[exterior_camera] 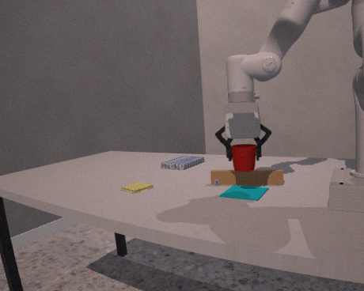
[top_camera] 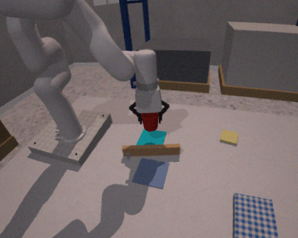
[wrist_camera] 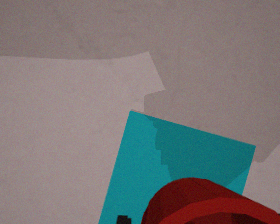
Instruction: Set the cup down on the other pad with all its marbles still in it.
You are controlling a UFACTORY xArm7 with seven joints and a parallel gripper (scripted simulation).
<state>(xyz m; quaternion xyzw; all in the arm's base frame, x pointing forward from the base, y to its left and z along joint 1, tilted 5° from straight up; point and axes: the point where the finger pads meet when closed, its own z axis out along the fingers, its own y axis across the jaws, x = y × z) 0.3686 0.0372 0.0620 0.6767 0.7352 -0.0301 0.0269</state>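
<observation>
The teal pad lies 12 cm below my hand. The rest, counted from my hand: yellow marble (3 cm below, 2 cm to the left); red cup (2 cm below); wooden rail (10 cm below, 9 cm to the right, 1 cm ahead).
</observation>
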